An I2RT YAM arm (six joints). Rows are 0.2 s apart.
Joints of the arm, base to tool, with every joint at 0 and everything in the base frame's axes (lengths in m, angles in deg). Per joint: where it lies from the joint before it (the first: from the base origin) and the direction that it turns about. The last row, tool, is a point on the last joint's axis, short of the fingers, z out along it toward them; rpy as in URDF.
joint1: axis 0 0 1 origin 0 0 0.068
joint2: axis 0 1 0 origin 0.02 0.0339 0.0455
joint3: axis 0 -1 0 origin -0.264 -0.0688 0
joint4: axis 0 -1 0 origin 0.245 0.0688 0.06
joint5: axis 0 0 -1 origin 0.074 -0.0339 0.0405
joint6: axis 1 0 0 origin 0.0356 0 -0.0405
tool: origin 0 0 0 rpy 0 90 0
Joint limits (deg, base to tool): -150..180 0..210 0..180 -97..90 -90..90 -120..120
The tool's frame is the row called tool.
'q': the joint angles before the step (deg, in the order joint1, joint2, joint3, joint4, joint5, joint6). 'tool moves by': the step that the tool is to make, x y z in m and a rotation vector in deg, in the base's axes. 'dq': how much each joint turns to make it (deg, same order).
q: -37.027 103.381 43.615 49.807 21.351 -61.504
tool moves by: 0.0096 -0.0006 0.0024 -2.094 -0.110 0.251
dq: 0.902 1.552 1.731 1.755 0.895 -1.610
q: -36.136 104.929 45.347 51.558 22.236 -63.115
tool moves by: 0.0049 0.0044 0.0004 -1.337 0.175 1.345
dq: 0.976 0.460 0.087 1.509 -0.211 -1.324
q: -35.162 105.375 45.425 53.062 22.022 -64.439
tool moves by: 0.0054 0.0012 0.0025 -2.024 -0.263 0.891
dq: 0.615 0.773 0.699 2.064 -0.119 -1.651
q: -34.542 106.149 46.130 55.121 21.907 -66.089
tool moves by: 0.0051 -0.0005 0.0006 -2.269 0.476 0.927
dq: 0.337 1.185 0.826 2.114 -0.439 -2.344
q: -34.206 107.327 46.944 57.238 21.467 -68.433
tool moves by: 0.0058 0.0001 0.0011 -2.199 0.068 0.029
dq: 0.551 1.230 0.992 2.144 0.592 -1.982
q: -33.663 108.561 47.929 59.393 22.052 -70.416
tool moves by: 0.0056 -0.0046 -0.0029 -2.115 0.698 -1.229
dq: -0.001 2.263 1.542 2.206 1.246 -2.315
